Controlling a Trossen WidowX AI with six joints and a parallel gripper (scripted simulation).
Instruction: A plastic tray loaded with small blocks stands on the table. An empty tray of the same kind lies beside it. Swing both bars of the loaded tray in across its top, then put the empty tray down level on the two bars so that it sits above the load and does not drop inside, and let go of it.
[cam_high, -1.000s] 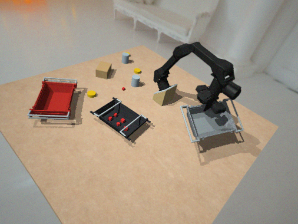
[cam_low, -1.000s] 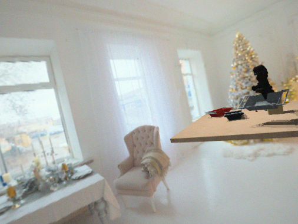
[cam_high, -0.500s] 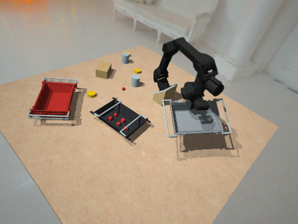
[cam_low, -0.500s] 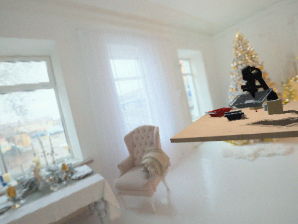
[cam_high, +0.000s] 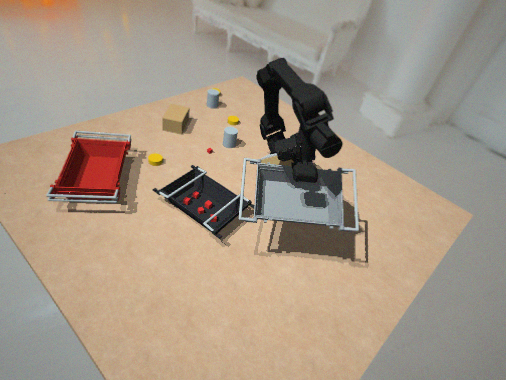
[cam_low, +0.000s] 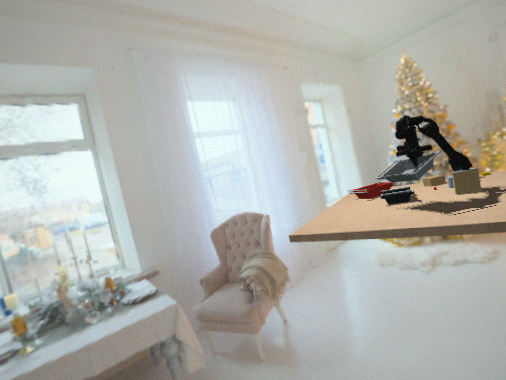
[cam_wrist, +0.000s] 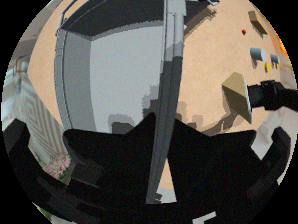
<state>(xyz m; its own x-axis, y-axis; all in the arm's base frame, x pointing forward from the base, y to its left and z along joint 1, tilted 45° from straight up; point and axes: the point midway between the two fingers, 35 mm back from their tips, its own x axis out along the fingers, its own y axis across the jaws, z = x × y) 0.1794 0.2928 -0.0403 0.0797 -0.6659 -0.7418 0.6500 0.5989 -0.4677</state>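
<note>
Right now my gripper tip is 50 mm short of the grey tray, 50 mm to the right of it and 10 mm below it. Round my gripper tip: cardboard box (670 mm to the right, 180 mm below); small red block (20 mm behind, 450 mm to the right, 210 mm below).
</note>
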